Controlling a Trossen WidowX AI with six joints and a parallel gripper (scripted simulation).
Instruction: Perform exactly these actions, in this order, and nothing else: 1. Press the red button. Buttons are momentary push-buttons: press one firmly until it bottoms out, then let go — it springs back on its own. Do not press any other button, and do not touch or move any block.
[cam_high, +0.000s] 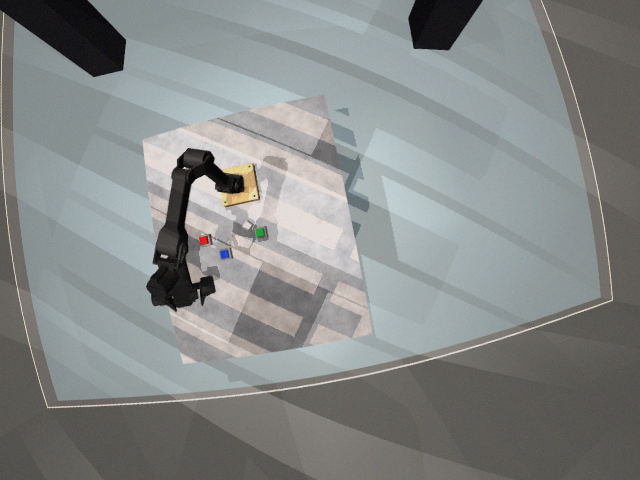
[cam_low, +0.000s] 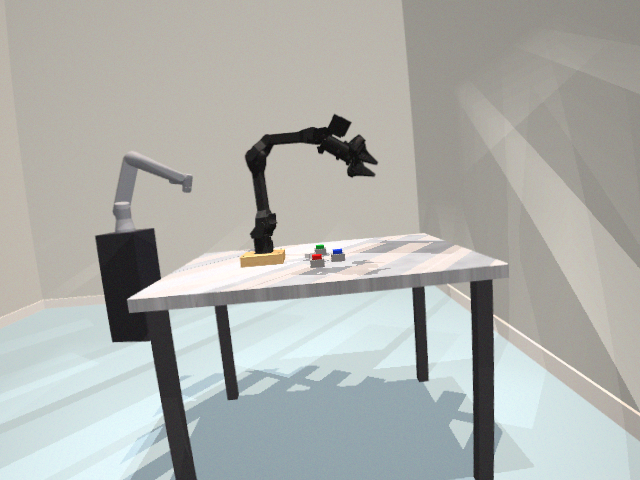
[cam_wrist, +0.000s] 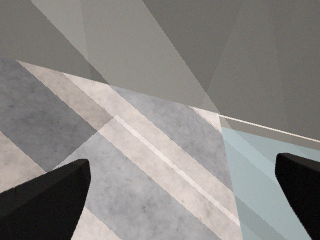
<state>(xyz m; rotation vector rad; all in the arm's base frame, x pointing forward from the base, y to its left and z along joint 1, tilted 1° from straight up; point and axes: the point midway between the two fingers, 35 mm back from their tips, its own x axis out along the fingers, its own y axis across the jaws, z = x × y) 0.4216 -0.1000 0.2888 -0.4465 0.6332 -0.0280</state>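
Now: gripper tip 220 mm past the red button, 60 mm to the left of it and 280 mm above it. From my gripper tip the other things lie so: green button (240 mm behind, 190 mm to the left, 280 mm below); then blue button (160 mm behind, 30 mm to the left, 280 mm below).
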